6 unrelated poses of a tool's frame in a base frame.
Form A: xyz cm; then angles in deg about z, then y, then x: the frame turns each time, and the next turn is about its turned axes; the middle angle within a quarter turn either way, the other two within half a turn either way.
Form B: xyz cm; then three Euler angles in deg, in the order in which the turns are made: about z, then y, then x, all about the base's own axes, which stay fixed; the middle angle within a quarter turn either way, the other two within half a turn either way. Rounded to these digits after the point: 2 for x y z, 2 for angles.
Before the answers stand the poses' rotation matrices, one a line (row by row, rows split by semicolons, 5 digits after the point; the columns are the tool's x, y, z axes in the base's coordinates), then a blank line. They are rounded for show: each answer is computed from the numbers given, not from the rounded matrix.
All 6 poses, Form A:
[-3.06, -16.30, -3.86, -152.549, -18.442, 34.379]
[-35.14, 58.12, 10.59, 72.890, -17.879, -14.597]
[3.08, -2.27, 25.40, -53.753, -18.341, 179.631]
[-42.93, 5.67, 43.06, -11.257, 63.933, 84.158]
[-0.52, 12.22, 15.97, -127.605, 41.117, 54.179]
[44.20, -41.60, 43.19, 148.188, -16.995, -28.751]
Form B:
-0.84183 0.53898 -0.02862; -0.43732 -0.65005 0.62144; 0.31634 0.53567 0.78294
0.28000 -0.90213 -0.32827; 0.90959 0.35866 -0.20980; 0.30701 -0.23985 0.92099
0.56123 -0.80766 0.18086; -0.76551 -0.58962 -0.25758; 0.31467 0.00611 -0.94918
0.43097 0.89629 -0.10452; -0.08578 -0.07462 -0.99352; -0.89828 0.43714 0.04473
-0.45972 0.13829 -0.87723; -0.59685 -0.77956 0.18989; -0.65760 0.61087 0.44091
-0.81267 -0.58162 -0.03579; 0.50411 -0.67091 -0.54383; 0.29229 -0.46000 0.83843

[-3.06, -16.30, -3.86, -147.37, -1.64, -38.44]
[-35.14, 58.12, 10.59, 72.76, -19.16, 12.83]
[3.08, -2.27, 25.40, 55.21, 10.42, 164.82]
[-42.93, 5.67, 43.06, -64.32, -6.00, 87.42]
[-0.52, 12.22, 15.97, -163.26, -61.31, -23.30]
[44.20, -41.60, 43.19, 144.41, -2.05, 32.97]

